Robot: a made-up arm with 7 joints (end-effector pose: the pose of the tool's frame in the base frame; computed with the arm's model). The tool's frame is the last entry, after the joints.
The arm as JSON. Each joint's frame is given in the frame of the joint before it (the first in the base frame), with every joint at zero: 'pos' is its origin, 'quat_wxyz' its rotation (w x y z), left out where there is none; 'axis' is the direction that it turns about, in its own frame. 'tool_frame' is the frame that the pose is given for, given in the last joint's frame.
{
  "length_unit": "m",
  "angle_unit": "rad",
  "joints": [
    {
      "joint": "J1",
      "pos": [
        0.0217,
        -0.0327,
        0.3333
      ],
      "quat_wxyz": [
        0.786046,
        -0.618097,
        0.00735,
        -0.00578
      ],
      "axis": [
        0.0,
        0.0,
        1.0
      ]
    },
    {
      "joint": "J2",
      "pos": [
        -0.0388,
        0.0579,
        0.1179
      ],
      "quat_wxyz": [
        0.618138,
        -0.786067,
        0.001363,
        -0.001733
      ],
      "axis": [
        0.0,
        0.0,
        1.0
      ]
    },
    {
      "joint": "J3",
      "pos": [
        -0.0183,
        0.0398,
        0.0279
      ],
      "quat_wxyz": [
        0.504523,
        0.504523,
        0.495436,
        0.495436
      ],
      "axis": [
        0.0,
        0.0,
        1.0
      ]
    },
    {
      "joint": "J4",
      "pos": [
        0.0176,
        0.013,
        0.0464
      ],
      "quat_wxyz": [
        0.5,
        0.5,
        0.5,
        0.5
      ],
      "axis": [
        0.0,
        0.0,
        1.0
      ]
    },
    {
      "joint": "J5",
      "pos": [
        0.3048,
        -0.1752,
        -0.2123
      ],
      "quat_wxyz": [
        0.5,
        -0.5,
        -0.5,
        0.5
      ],
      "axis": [
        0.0,
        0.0,
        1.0
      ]
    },
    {
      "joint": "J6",
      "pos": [
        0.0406,
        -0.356,
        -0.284
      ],
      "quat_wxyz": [
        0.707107,
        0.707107,
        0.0,
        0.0
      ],
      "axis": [
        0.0,
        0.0,
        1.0
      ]
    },
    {
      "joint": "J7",
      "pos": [
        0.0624,
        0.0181,
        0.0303
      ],
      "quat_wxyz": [
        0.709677,
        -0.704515,
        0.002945,
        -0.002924
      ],
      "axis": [
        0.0,
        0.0,
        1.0
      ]
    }
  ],
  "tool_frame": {
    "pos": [
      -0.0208,
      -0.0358,
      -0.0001
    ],
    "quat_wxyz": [
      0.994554,
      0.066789,
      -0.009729,
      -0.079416
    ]
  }
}
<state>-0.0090 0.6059 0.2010 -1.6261 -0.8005 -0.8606 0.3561</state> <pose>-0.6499 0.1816 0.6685 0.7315 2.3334 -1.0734</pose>
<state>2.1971 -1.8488 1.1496 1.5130 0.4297 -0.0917 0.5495</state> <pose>-0.2017 0.5824 0.7524 2.2256 1.1169 -0.5813</pose>
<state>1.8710 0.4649 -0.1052 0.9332 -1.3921 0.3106 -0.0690</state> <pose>-0.8018 -0.2613 0.4818 -0.8208 0.0332 -1.0152</pose>
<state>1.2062 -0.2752 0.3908 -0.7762 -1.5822 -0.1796 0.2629</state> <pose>-0.2871 -0.2608 1.0721 -0.9259 1.8357 -0.6575</pose>
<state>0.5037 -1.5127 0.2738 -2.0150 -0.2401 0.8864 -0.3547</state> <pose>0.4607 -0.2555 0.4453 -0.6813 1.0398 1.2963</pose>
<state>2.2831 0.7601 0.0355 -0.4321 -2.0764 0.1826 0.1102</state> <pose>-0.1051 0.5491 1.1188 -2.6646 0.4278 -0.5327</pose>
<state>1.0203 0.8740 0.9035 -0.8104 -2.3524 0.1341 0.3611</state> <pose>-0.0936 0.7558 0.8767 -1.1572 1.5856 -2.1943</pose>
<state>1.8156 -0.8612 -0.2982 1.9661 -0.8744 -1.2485 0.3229</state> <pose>-0.4407 0.6175 -0.0640 1.7114 1.3055 0.2758</pose>
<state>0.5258 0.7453 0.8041 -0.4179 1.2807 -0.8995 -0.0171</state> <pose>0.0557 0.5218 -0.1741 0.6707 0.9449 0.7249</pose>
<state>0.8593 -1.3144 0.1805 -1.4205 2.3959 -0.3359 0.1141</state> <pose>-0.4650 -0.4250 0.7579 -1.0536 -0.8222 -1.2578</pose>
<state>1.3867 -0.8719 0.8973 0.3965 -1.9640 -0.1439 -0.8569</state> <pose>-0.4993 0.0999 1.0788 -1.5814 1.7553 -1.7774</pose>
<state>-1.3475 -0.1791 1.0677 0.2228 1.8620 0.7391 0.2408</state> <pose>0.2171 0.6560 0.6656 0.2100 1.9956 -2.2666</pose>
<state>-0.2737 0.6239 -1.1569 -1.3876 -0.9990 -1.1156 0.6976</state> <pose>-0.4248 0.7233 0.3924 0.5906 1.0904 -2.4895</pose>
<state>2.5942 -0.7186 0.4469 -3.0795 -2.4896 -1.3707 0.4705</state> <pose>0.1526 0.7947 -0.1214 -2.2341 0.5059 2.0553</pose>
